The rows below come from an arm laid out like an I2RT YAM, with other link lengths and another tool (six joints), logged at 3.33 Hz.
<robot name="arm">
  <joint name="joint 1" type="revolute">
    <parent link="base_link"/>
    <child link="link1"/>
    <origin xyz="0 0 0.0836" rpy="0 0 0"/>
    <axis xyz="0 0 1"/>
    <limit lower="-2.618" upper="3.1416"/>
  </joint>
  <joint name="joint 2" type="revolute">
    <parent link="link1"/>
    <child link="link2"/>
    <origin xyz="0.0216 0.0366 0.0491" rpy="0 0 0"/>
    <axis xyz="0 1 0"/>
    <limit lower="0" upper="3.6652"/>
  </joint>
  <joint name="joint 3" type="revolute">
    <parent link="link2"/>
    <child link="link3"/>
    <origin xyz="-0.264 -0.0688 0" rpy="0 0 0"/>
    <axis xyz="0 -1 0"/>
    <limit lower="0" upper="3.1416"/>
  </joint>
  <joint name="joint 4" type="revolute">
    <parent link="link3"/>
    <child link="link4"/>
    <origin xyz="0.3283 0.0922 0.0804" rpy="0 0 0"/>
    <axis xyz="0 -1 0"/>
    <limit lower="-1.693" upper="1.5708"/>
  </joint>
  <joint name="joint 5" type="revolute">
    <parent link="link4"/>
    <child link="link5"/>
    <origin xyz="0.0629 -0.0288 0.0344" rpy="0 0 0"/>
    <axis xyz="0 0 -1"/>
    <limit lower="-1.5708" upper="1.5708"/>
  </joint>
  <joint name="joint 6" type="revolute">
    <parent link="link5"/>
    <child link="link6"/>
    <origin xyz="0.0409 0 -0.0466" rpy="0 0 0"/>
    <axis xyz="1 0 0"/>
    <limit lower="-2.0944" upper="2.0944"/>
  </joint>
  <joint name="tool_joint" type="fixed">
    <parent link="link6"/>
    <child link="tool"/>
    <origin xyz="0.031 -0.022 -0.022" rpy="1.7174 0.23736 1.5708"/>
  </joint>
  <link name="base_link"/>
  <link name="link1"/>
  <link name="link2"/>
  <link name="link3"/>
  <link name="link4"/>
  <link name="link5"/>
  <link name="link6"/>
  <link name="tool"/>
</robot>
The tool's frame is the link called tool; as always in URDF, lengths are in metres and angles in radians.
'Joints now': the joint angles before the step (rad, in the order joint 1, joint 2, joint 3, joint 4, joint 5, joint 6). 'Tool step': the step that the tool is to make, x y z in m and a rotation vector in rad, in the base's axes. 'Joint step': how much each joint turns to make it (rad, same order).
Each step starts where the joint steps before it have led.
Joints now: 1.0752, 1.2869, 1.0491, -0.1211, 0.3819, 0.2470
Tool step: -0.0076, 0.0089, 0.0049, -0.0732, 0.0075, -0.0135
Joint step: 0.0369, 0.0463, 0.0676, -0.0873, 0.0568, -0.0062
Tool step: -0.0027, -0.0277, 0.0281, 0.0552, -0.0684, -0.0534
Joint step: -0.0182, -0.1152, -0.0354, 0.0105, 0.0461, -0.0229
